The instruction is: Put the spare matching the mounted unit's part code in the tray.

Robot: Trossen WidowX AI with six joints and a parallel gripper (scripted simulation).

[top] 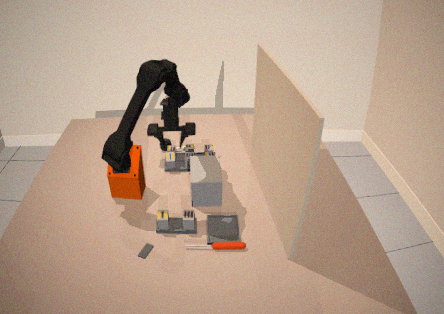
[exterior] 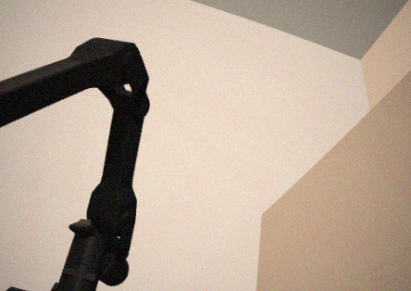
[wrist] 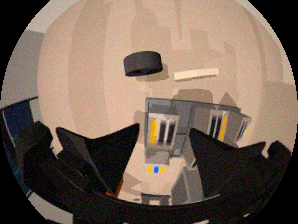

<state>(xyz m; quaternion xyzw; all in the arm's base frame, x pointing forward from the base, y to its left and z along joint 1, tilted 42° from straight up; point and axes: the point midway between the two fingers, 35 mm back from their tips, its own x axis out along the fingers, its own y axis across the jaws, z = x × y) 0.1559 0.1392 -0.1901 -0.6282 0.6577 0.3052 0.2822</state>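
Now: the grey spare 10 mm to the right of my gripper tip and 10 mm below it. The rest, counted from my gripper tip: grey tray 180 mm ahead, 410 mm to the right, 50 mm below; tall beige panel 350 mm ahead, 200 mm to the right, 170 mm above; grey mounted unit 130 mm ahead, 200 mm to the right.
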